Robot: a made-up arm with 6 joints. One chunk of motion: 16 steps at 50 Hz.
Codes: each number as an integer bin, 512 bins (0 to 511) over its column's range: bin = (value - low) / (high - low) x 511, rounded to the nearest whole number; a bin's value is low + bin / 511 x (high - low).
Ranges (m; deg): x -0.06..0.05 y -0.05..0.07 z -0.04..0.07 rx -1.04..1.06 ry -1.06..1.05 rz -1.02..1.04
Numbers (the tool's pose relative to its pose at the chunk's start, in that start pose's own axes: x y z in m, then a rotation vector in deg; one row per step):
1: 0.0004 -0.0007 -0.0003 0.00 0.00 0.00
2: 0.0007 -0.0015 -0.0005 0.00 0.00 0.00
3: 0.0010 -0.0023 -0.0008 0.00 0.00 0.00
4: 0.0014 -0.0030 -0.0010 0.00 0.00 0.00
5: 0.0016 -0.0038 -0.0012 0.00 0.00 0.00
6: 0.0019 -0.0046 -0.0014 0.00 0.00 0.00
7: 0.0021 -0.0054 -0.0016 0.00 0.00 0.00
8: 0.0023 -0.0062 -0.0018 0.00 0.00 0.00
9: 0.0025 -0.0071 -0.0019 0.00 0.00 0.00
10: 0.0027 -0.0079 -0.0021 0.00 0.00 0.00
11: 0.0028 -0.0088 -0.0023 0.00 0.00 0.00
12: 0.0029 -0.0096 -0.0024 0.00 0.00 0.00
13: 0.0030 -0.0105 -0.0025 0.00 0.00 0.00
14: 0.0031 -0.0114 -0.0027 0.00 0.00 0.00
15: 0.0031 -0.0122 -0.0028 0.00 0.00 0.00
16: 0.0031 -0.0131 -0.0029 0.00 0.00 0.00
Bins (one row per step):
1: 281 210 184 253 257 253
2: 282 207 183 253 257 253
3: 283 203 182 253 257 253
4: 285 200 181 253 257 253
5: 286 197 180 253 257 253
6: 288 193 179 253 257 253
7: 288 190 178 253 257 253
8: 289 187 177 253 257 253
9: 290 183 177 253 257 253
10: 291 179 176 253 257 253
11: 292 175 175 253 257 253
12: 292 172 175 253 257 253
13: 293 168 174 253 257 253
14: 293 164 173 253 257 253
15: 293 161 173 253 257 253
16: 293 157 172 253 257 253

